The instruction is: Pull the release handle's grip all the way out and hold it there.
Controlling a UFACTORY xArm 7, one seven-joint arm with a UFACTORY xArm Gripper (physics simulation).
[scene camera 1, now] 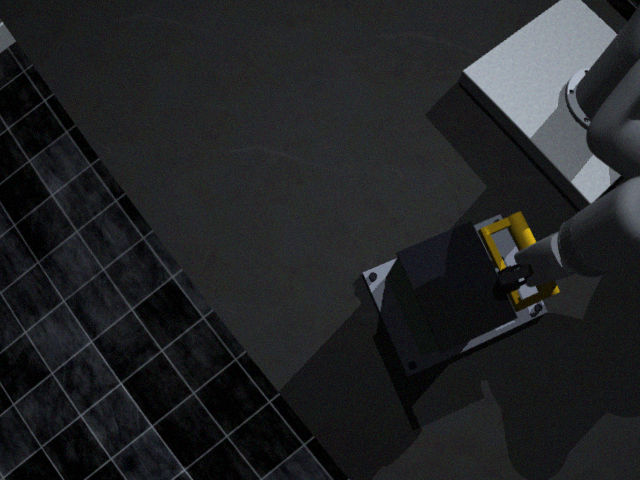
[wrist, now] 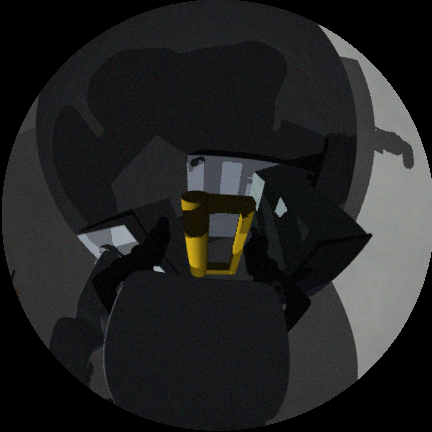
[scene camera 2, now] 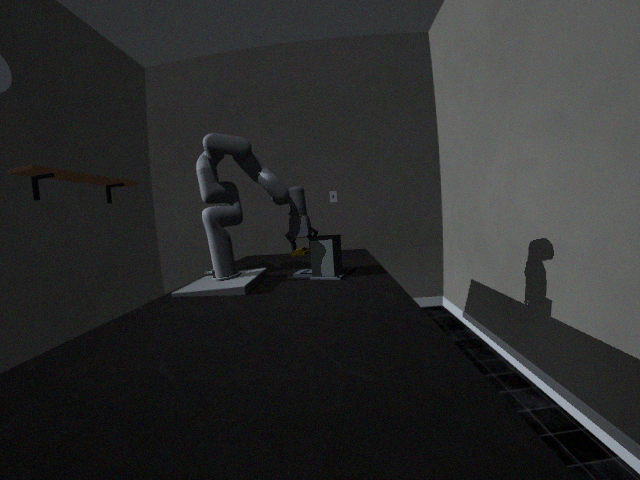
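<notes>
The release handle point(scene camera 1: 524, 230) point(scene camera 2: 298, 252) point(wrist: 198, 257) is a yellow rectangular frame with a thick round grip bar along its outer side. It stands beside a dark box point(scene camera 1: 454, 294) point(scene camera 2: 319, 256) point(wrist: 315, 225) on a pale base plate point(scene camera 1: 489, 222) point(wrist: 195, 179). My gripper point(scene camera 2: 302, 241) point(wrist: 207, 232) is open and empty. In the wrist view the handle shows between the two fingers: the left finger is outside the grip bar with a gap, the right finger is near the box side. In scene camera 1 the wrist hides part of the handle and grip bar.
The white mounting slab point(scene camera 1: 537, 67) point(scene camera 2: 222, 287) of the arm stands near the handle's outer side. The dark box rises close to the right finger. A wooden shelf point(scene camera 2: 67, 176) is on the left wall. Dark floor tiles point(scene camera 1: 103, 310) lie beyond the table edge.
</notes>
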